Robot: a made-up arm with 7 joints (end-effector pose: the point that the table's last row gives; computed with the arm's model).
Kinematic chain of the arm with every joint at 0, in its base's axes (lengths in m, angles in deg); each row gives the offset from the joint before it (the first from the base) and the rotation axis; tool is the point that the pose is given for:
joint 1: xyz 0 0.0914 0 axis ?
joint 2: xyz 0 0.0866 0 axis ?
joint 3: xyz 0 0 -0.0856 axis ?
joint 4: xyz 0 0 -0.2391 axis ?
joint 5: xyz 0 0 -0.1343 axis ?
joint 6: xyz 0 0 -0.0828 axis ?
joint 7: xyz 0 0 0 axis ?
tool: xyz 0 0 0
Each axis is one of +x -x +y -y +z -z.
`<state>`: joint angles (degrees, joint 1 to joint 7).
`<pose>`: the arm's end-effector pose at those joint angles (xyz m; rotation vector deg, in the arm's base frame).
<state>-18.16 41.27 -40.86 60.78 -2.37 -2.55 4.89</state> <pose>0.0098 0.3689 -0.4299 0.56 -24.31 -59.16</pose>
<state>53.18 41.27 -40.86 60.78 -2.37 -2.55 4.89</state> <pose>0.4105 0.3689 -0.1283 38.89 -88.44 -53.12</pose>
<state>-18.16 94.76 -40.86 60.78 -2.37 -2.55 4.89</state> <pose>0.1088 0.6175 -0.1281 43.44 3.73 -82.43</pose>
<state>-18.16 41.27 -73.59 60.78 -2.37 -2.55 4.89</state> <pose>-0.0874 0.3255 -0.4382 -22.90 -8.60 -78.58</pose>
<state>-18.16 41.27 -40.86 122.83 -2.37 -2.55 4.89</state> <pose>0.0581 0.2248 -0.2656 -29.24 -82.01 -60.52</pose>
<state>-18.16 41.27 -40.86 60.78 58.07 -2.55 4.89</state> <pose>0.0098 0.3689 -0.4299 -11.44 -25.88 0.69</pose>
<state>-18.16 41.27 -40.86 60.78 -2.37 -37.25 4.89</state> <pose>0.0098 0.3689 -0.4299 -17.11 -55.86 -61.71</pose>
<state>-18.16 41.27 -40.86 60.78 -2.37 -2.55 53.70</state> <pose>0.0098 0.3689 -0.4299 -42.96 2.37 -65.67</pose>
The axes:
joint 1: -y
joint 2: +x
joint 3: +z
joint 4: -y
joint 5: +z
joint 6: +y
joint 7: -x

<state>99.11 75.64 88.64 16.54 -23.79 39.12 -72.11</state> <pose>0.0711 0.7095 0.0129 11.98 -14.67 140.20</pose>
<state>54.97 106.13 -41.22 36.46 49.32 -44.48 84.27</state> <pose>0.0090 0.6813 0.1122 31.03 -59.14 -67.05</pose>
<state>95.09 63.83 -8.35 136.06 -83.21 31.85 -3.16</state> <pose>0.0803 0.3195 0.1568 -121.94 54.21 -42.64</pose>
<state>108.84 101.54 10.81 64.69 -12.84 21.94 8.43</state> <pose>-0.1754 0.5797 0.1438 109.77 -94.37 72.84</pose>
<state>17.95 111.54 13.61 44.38 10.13 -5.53 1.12</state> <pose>0.0759 0.6112 0.2447 110.37 -66.38 -18.16</pose>
